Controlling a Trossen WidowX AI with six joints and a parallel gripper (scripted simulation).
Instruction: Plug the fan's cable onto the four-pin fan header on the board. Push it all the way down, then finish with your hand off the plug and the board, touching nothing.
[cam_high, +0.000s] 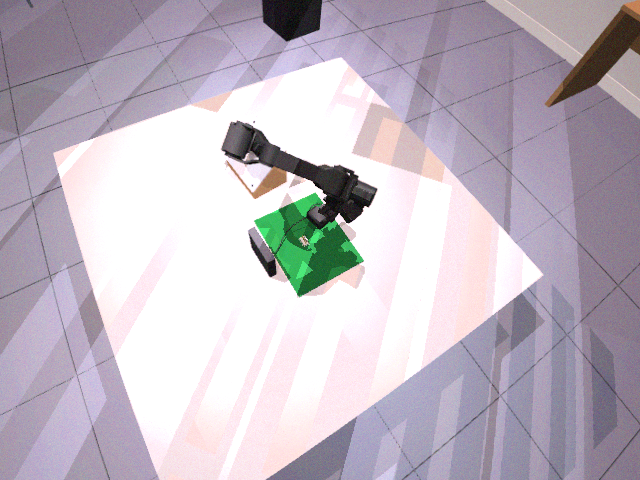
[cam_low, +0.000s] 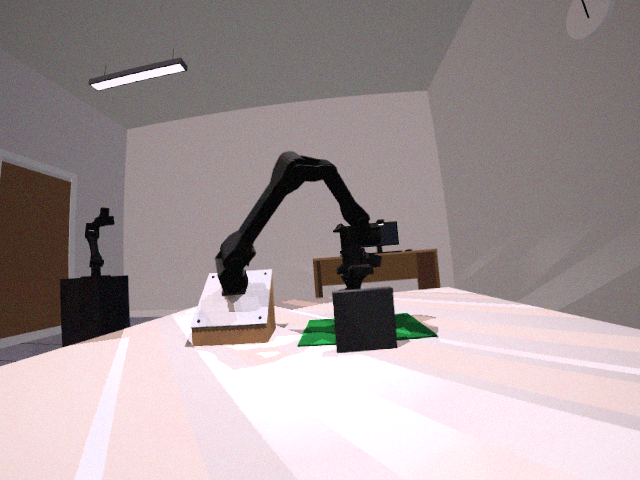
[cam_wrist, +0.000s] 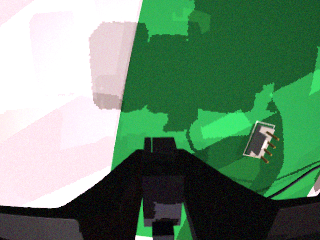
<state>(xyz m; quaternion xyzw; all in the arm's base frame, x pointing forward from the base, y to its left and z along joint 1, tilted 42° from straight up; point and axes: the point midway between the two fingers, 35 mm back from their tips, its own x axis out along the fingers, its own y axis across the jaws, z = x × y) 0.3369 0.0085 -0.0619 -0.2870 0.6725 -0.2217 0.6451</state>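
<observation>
Right now my gripper tip is 9 cm to the left of the green board, 8 cm above it and 1 cm past it. Round my gripper tip: fan cable plug 1 cm behind, 1 cm above; then fan 24 cm to the right, 3 cm behind, 1 cm below.
</observation>
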